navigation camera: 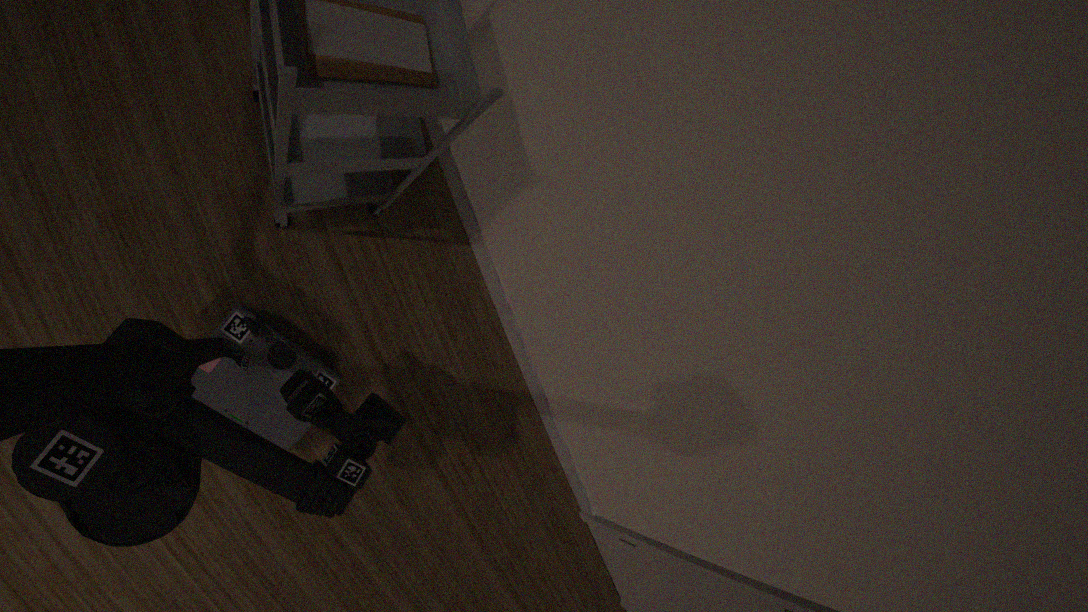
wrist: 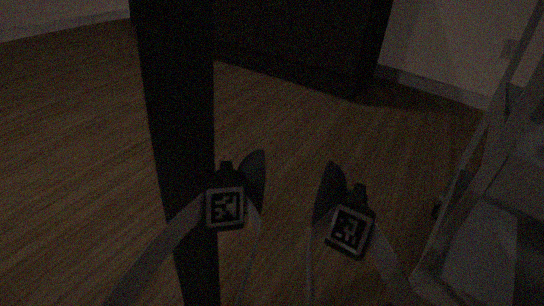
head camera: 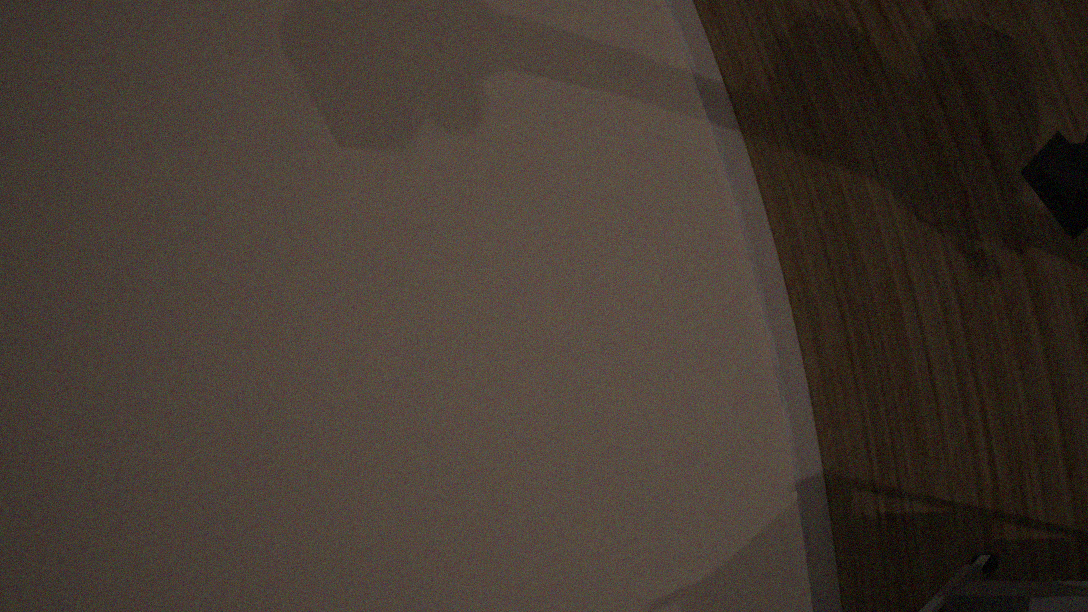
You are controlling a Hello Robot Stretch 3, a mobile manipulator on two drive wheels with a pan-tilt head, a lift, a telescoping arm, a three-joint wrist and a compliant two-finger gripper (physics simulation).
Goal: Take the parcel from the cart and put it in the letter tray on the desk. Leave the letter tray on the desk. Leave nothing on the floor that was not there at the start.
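Where they show: gripper, between the fingertips: (navigation camera: 234, 328) (wrist: 291, 178); robot's base, origin of its link: (navigation camera: 281, 353).
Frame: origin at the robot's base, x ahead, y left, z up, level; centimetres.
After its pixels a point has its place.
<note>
The grey cart (navigation camera: 456, 53) @(x 64.4, y 16.3, z 68.4 cm) (wrist: 492, 145) @(x 35.4, y 32.3, z 43.2 cm) stands near the wall, at the top left in the navigation view and along the right edge in the wrist view. On its top lies a flat, white-topped thing (navigation camera: 370, 36) @(x 51.8, y 27.7, z 67.6 cm) with orange-brown edges; I cannot tell whether it is the parcel. A box-like pale shape shows on a lower shelf. My gripper (wrist: 291, 178) @(x 1.0, y 10.3, z 51.3 cm) is open, with floor showing between its fingertips, and stands to the left of the cart in the wrist view. The letter tray and the desk cannot be made out.
A pale wall (head camera: 380, 304) @(x 57.9, y -59.1, z 83.6 cm) (navigation camera: 760, 266) @(x 61.5, y -52.6, z 101.5 cm) meets the wooden floor (head camera: 913, 342) @(x 42.2, y -33.7, z 0.0 cm) (navigation camera: 114, 190) @(x 8.4, y 63.1, z 0.0 cm) (wrist: 75, 125) @(x -80.6, y 93.4, z 0.0 cm). Large dark furniture (wrist: 295, 40) @(x 11.2, y 156.4, z 26.4 cm) stands behind the fingers in the wrist view. My base (navigation camera: 251, 399) @(x -13.1, y -0.4, z 15.9 cm) shows below the cart in the navigation view. The light is dim.
</note>
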